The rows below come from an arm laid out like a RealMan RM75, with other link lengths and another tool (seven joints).
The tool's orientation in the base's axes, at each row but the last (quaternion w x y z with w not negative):
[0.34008 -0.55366 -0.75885 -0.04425]
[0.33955 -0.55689 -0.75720 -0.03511]
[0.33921 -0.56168 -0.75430 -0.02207]
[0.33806 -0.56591 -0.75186 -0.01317]
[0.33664 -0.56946 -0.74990 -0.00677]
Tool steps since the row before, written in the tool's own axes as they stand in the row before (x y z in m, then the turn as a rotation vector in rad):
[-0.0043 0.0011 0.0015 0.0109 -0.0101 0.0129]
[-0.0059 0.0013 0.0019 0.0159 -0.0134 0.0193]
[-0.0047 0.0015 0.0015 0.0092 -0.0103 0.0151]
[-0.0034 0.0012 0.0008 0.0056 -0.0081 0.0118]
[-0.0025 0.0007 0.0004 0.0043 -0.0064 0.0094]
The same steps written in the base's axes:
[0.0009 -0.0024 -0.0039 -0.0165 0.0107 -0.0006]
[0.0011 -0.0035 -0.0051 -0.0232 0.0163 -0.0016]
[0.0012 -0.0027 -0.0042 -0.0175 0.0101 -0.0031]
[0.0011 -0.0021 -0.0028 -0.0135 0.0066 -0.0032]
[0.0007 -0.0017 -0.0019 -0.0107 0.0051 -0.0027]

